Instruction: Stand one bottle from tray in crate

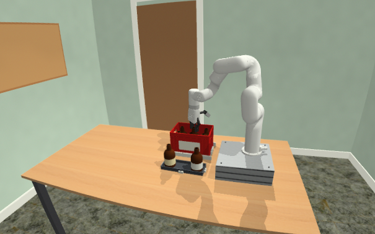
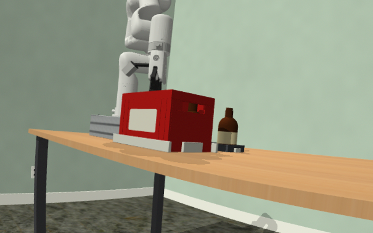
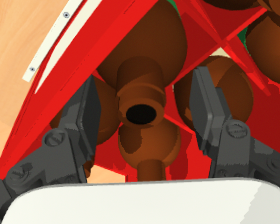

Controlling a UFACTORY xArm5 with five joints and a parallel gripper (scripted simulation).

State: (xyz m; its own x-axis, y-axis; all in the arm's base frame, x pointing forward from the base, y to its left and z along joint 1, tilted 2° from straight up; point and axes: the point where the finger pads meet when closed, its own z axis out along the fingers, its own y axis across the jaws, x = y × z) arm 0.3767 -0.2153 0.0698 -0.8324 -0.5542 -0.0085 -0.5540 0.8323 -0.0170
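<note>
The red crate is 1 cm ahead of my hand, 4 cm to the left of it and 8 cm below it. Also, from my hand: dark tray 5 cm ahead, 27 cm to the left, 15 cm below.
</note>
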